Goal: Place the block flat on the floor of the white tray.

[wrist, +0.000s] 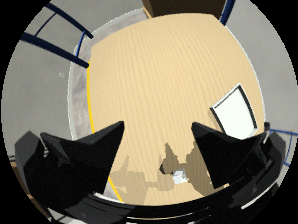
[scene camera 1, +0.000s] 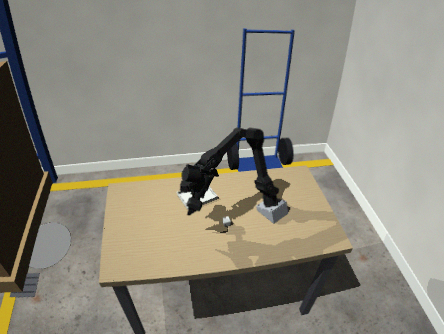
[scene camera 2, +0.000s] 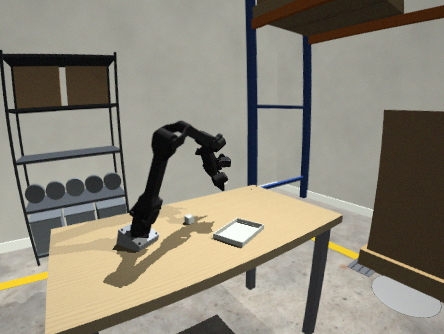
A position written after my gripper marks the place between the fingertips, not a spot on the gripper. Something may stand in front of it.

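There's a white tray (scene camera 2: 239, 229), and I can see the tray (wrist: 236, 115) from the wrist too. You'd also find my gripper (wrist: 159, 125) in that same wrist view.
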